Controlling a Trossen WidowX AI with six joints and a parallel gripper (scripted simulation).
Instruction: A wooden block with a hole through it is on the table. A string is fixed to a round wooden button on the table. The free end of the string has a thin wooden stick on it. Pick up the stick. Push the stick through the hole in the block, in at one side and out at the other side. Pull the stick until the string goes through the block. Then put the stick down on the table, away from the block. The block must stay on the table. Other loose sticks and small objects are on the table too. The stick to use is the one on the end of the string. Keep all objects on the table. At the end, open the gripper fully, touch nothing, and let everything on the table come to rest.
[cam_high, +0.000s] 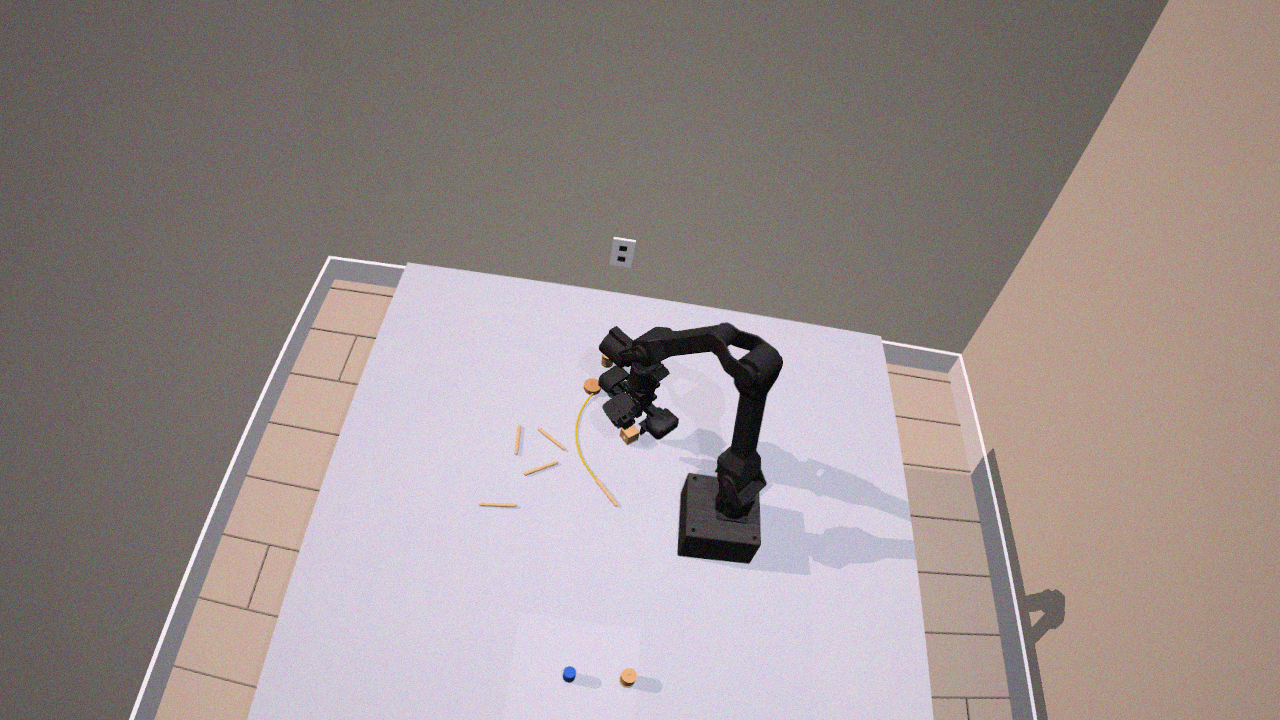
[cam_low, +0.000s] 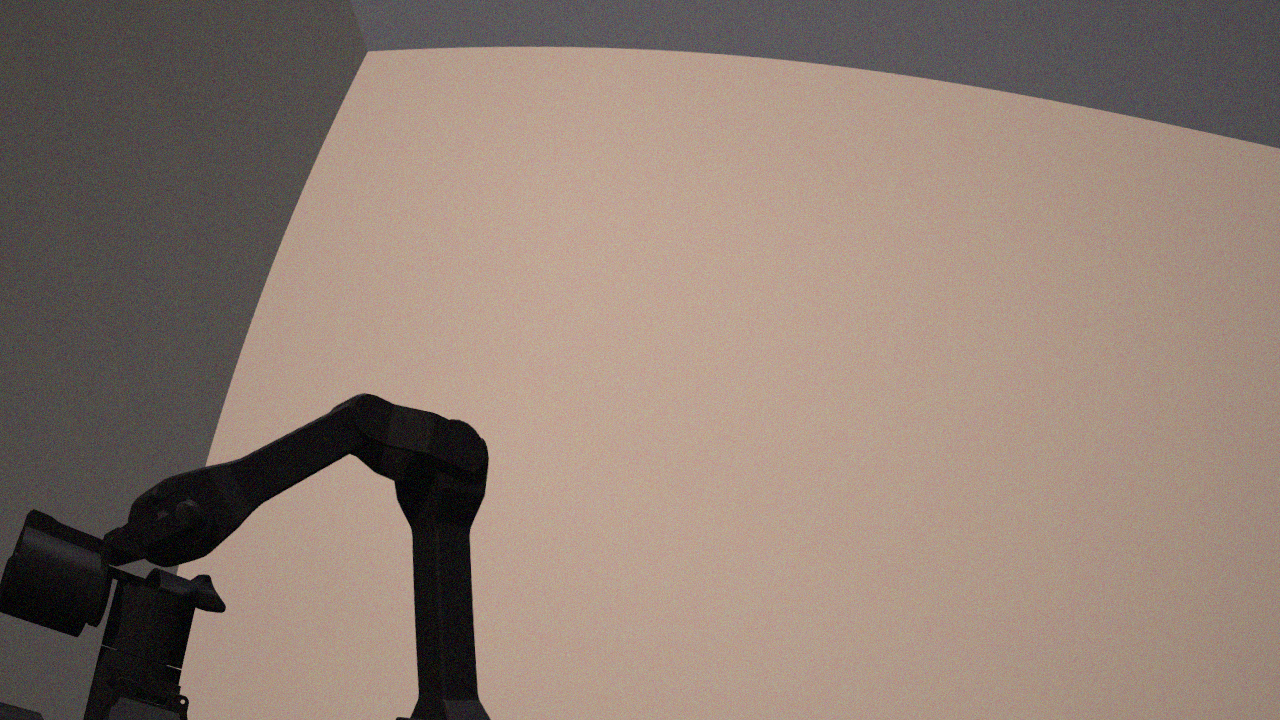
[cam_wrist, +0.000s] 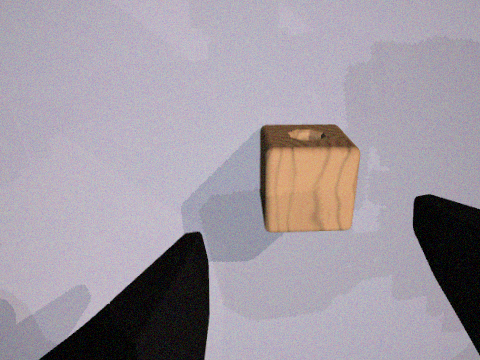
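The wooden block lies 4 cm below my gripper tip and 1 cm to the right of it. Round my gripper tip: thin wooden stick (13 cm to the left, 6 cm below, 4 cm ahead); blue peg (56 cm to the left, 6 cm ahead, 4 cm below); round wooden button (13 cm to the right, 10 cm ahead, 5 cm below).
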